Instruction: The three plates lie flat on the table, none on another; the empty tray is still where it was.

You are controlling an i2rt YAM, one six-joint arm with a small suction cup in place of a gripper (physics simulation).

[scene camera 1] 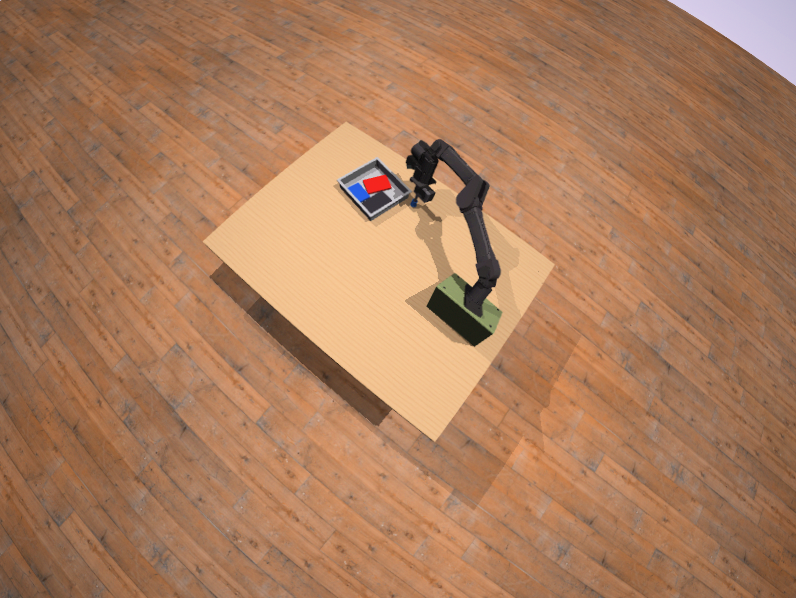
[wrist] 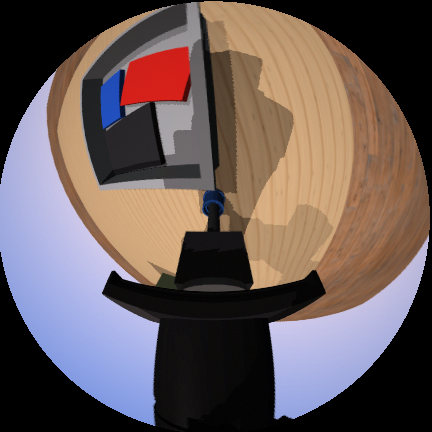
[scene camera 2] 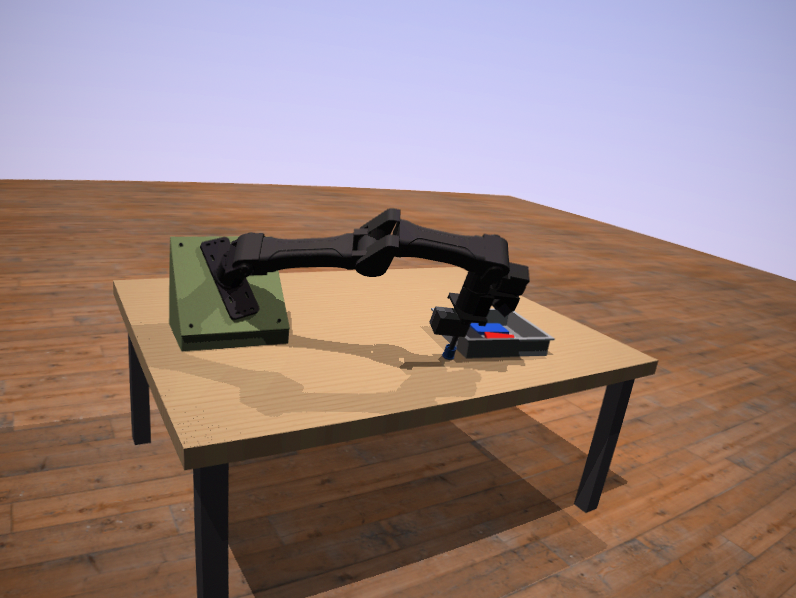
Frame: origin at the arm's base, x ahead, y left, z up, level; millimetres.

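Where they show: end effector, tool point: (scene camera 1: 413, 205) (wrist: 213, 197) (scene camera 2: 447, 356); arm's base, origin of the base link: (scene camera 1: 472, 300) (scene camera 2: 228, 278).
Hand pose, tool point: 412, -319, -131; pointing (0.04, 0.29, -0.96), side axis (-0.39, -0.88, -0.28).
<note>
Each offset is from my tool point to the centre of the thing, as dx, dy, dz. Level surfaces: height alone.
The grey tray {+182, +37, +22} (scene camera 1: 354, 202) (scene camera 2: 505, 347) (wrist: 200, 75) stands on the table and holds three flat plates. The red plate {+191, -3, +6} (scene camera 1: 377, 184) (scene camera 2: 498, 335) (wrist: 157, 77) lies between the middle and one side. The blue plate {+234, +84, +6} (scene camera 1: 358, 191) (scene camera 2: 490, 328) (wrist: 111, 100) and the black plate {+133, +90, +5} (scene camera 1: 377, 202) (wrist: 132, 140) lie close against it; whether their edges overlap I cannot tell. The black plate is hidden in scene camera 2. My blue suction cup (scene camera 1: 413, 204) (scene camera 2: 448, 352) (wrist: 213, 200) carries nothing. It is low over the table, outside the tray and close to its corner; contact is unclear.
The arm's green base block (scene camera 1: 460, 307) (scene camera 2: 225, 302) stands at one end of the wooden table {dz -3} (scene camera 1: 308, 257) (scene camera 2: 360, 418). The tray's raised walls are next to the cup. The arm's dark shadow falls across the table top.
</note>
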